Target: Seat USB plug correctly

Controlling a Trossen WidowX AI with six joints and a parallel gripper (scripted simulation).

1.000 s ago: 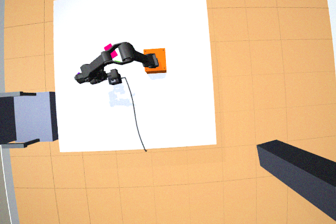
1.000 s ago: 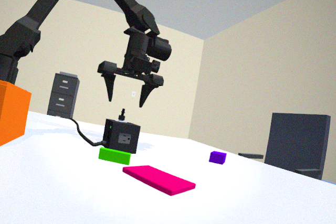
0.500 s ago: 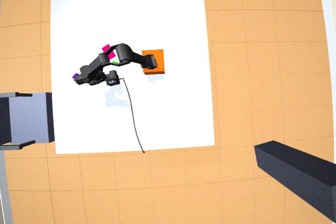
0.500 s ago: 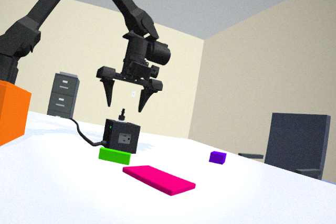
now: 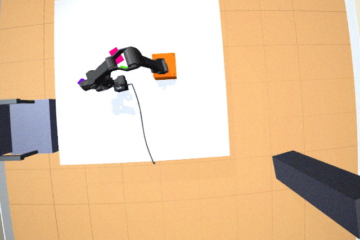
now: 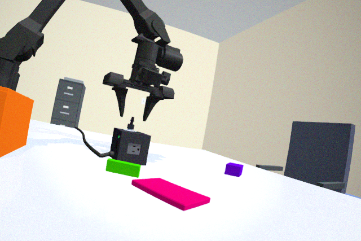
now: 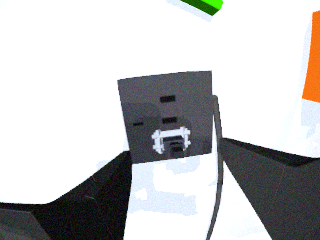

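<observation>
Now: gripper tip 20 mm above the USB plug. Round my gripper tip: flat pink slab 240 mm to the right, 100 mm below; then green block 140 mm to the right, 100 mm below, 50 mm behind; then USB socket 40 mm below, 10 mm to the left.
</observation>
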